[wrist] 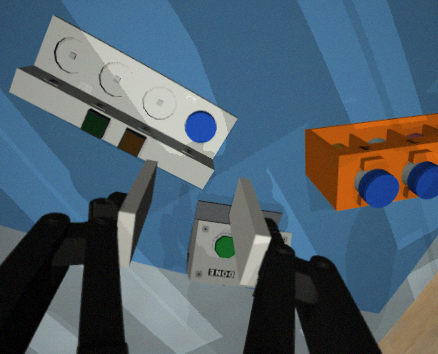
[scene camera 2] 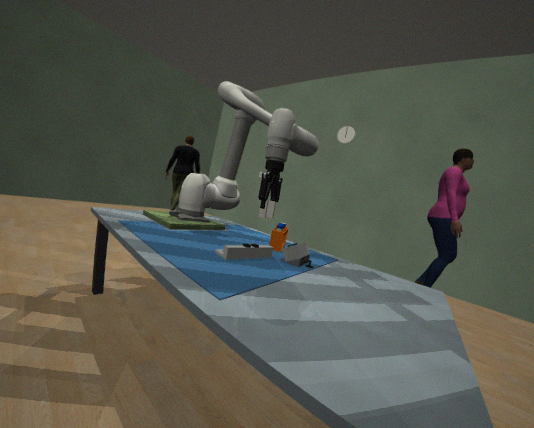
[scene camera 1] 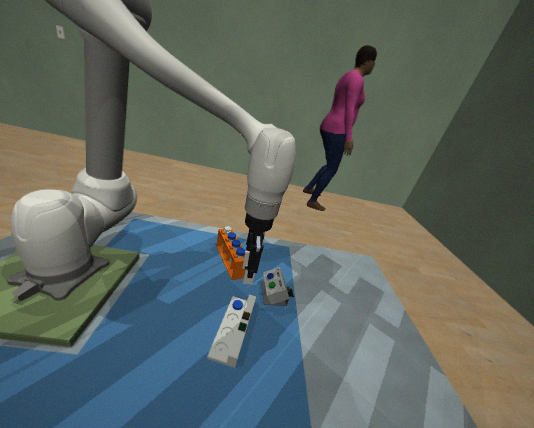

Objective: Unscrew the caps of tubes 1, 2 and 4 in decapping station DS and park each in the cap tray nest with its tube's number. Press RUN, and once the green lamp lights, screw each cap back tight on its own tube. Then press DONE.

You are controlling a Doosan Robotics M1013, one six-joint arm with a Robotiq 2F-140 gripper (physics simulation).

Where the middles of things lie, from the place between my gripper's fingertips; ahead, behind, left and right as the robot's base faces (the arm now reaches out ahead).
I see my gripper 120 mm short of the grey lamp box (scene camera 1: 279, 295), 120 mm to the right of it and 120 mm above it.
